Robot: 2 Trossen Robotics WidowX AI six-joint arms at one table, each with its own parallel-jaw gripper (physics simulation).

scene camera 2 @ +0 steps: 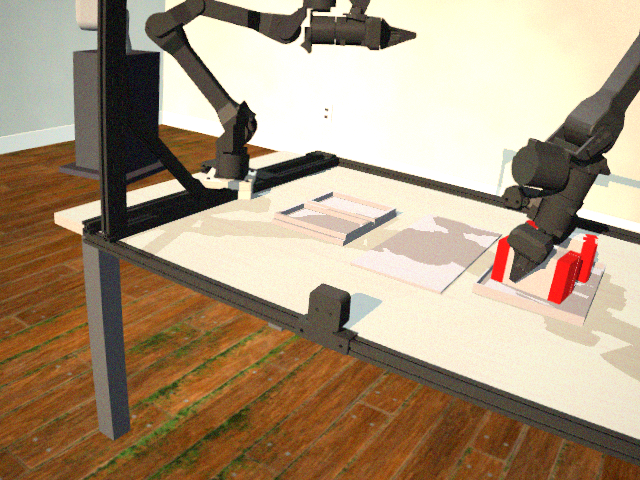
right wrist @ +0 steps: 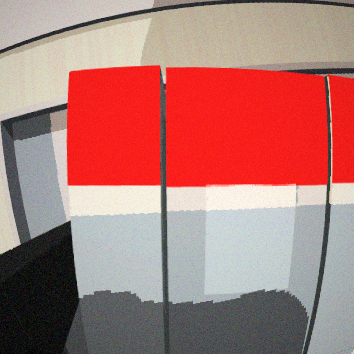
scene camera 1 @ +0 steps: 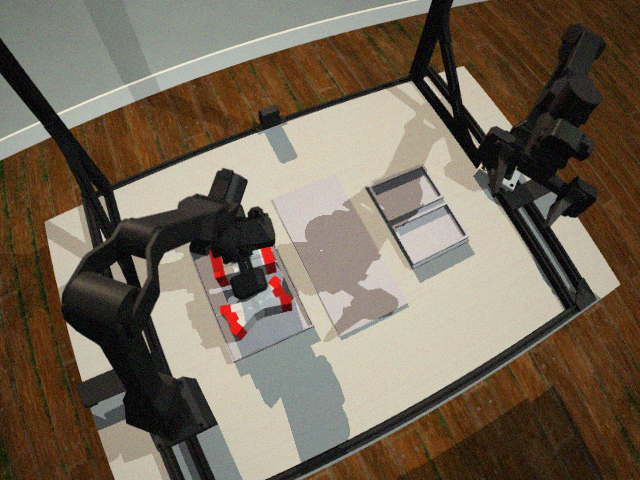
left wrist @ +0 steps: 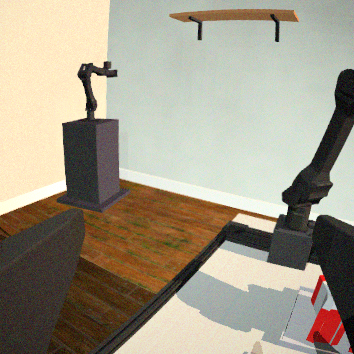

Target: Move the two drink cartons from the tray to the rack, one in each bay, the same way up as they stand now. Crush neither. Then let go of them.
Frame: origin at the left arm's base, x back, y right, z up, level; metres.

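Seen in the pictures: left gripper, fingertip midpoint: (scene camera 2: 413, 34) (scene camera 1: 520, 212) (left wrist: 203, 225); right gripper, fingertip midpoint: (scene camera 2: 522, 271) (right wrist: 218, 222) (scene camera 1: 254, 260); left arm's base, origin of the base link: (scene camera 2: 230, 175); right arm's base, origin of the base link: (scene camera 1: 170, 413) (left wrist: 295, 224).
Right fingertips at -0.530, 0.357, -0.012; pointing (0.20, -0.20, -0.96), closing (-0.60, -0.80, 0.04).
Offsets run from my right fingertips to a thing's top centre, as dx, dy, dz. "pt": to the spot under its first point. Level surfaces: height alone.
Two drink cartons, white with red ends, lie in the grey tray @[-0.051, -0.020, -0.008] (scene camera 1: 296, 329) (scene camera 2: 499, 294) (left wrist: 298, 317) at the left of the table. One carton @[-0.016, +0.015, +0.050] (scene camera 1: 269, 257) (right wrist: 228, 140) lies under my right gripper (scene camera 1: 248, 284) (scene camera 2: 525, 267), which is open and low over it; the fingers touch nothing that I can see. The other carton @[pt -0.133, -0.053, +0.050] (scene camera 1: 233, 323) lies nearer the tray's front and looks bent. A carton's red end shows in scene camera 2 (scene camera 2: 499, 259) and in the left wrist view (left wrist: 326, 328). My left gripper (scene camera 1: 525, 197) (scene camera 2: 404, 34) is open and empty, high at the table's right side. The two-bay rack @[+0.300, -0.233, -0.004] (scene camera 1: 385, 216) (scene camera 2: 337, 233) holds nothing.
A flat pale mat @[dz -0.020] (scene camera 1: 309, 200) (scene camera 2: 428, 278) lies between the tray and the rack. A small black block @[pt +0.307, +0.182, +0.026] (scene camera 1: 269, 115) (scene camera 2: 328, 307) sits on the table's black frame. The frame's upright posts stand at the corners.
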